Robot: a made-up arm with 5 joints.
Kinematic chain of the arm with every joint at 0, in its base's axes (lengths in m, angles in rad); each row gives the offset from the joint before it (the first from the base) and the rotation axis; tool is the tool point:
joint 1: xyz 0 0 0.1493 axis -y
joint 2: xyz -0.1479 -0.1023 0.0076 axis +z
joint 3: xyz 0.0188 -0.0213 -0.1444 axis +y
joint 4: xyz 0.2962 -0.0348 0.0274 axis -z
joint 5: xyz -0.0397 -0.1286 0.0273 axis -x
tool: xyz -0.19 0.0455 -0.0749
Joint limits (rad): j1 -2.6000..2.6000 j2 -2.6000..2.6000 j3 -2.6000..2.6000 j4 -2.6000..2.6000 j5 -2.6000..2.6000
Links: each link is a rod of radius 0.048 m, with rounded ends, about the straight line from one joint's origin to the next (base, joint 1, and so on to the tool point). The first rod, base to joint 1, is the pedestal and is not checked.
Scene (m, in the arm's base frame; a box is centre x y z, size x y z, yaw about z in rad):
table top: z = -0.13
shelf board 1: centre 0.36 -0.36 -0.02 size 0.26 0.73 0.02 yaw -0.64
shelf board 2: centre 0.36 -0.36 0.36 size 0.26 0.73 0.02 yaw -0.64
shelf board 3: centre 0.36 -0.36 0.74 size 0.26 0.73 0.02 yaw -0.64
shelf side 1: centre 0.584 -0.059 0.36 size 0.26 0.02 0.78 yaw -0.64
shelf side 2: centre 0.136 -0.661 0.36 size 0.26 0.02 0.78 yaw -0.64
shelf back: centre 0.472 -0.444 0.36 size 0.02 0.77 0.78 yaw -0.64
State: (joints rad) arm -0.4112 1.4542 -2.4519 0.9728 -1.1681
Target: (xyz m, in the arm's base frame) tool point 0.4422 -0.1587 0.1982
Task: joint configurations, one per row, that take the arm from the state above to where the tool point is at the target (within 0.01 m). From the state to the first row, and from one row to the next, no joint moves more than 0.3 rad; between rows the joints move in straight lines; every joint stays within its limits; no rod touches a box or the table.
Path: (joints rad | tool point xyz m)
1: -0.6885 1.4627 -2.1889 0.8782 -1.0969 | -0.2433 -0.1907 0.2509
2: -0.9659 1.4711 -1.9259 0.7836 -1.0257 | -0.1791 -0.1632 0.3068
3: -1.2432 1.4796 -1.6630 0.6890 -0.9544 | -0.1137 -0.1349 0.3317
4: -1.5206 1.4881 -1.4000 0.5943 -0.8832 | -0.0576 -0.1080 0.3330
5: -1.7979 1.4966 -1.1370 0.4997 -0.8120 | -0.0164 -0.0841 0.3202
6: -2.0753 1.5050 -0.8740 0.4051 -0.7408 | 0.0097 -0.0638 0.3026
7: -2.1304 1.4159 -1.0228 0.6806 -0.8012 | 0.0695 -0.0584 0.3378
8: -2.1855 1.3267 -1.1717 0.9561 -0.8617 | 0.1393 -0.0456 0.3500
9: -2.2406 1.2376 -1.3205 1.2316 -0.9221 | 0.2129 -0.0361 0.3382
10: -2.2957 1.1484 -1.4693 1.5070 -0.9826 | 0.2839 -0.0393 0.3073
11: -2.3508 1.0593 -1.6181 1.7825 -1.0430 | 0.3475 -0.0608 0.2665
12: -2.4059 0.9701 -1.7669 2.0580 -1.1035 | 0.4006 -0.1017 0.2267
13: -2.4610 0.8810 -1.9157 2.3335 -1.1639 | 0.4422 -0.1587 0.1982

